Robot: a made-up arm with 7 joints.
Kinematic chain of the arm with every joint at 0, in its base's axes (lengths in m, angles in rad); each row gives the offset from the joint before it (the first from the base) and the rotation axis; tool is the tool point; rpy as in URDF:
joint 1: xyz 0 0 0.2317 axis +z
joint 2: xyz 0 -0.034 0.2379 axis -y
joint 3: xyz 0 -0.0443 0.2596 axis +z
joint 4: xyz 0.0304 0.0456 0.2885 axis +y
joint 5: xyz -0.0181 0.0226 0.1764 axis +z
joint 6: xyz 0 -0.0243 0.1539 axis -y
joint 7: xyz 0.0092 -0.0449 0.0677 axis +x
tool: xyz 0 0 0 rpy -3.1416 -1.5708 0
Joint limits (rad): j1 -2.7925..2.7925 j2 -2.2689..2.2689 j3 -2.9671..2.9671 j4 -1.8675..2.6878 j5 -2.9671..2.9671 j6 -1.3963..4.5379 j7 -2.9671..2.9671
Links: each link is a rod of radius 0.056 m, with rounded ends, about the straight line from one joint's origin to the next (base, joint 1, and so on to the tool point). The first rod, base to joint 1, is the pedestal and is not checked.
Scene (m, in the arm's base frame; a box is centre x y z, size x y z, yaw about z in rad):
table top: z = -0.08
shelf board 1: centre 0.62 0.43 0.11 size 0.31 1 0.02 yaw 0.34
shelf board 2: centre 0.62 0.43 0.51 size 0.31 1 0.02 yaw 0.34
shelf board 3: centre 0.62 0.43 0.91 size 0.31 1 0.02 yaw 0.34
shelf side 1: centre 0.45 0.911 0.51 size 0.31 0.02 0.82 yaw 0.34
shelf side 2: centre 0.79 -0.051 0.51 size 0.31 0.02 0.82 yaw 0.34
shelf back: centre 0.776 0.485 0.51 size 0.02 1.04 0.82 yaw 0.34
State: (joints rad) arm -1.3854 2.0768 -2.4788 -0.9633 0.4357 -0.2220 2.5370
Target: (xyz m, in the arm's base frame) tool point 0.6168 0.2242 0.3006
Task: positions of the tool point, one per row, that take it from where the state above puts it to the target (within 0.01 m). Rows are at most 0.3 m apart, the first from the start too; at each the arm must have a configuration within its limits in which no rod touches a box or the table.
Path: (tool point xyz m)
1: 0.1811 0.7602 0.2927
2: 0.3958 0.6305 0.3001
3: 0.5461 0.4420 0.3025
4: 0.6168 0.2242 0.3006

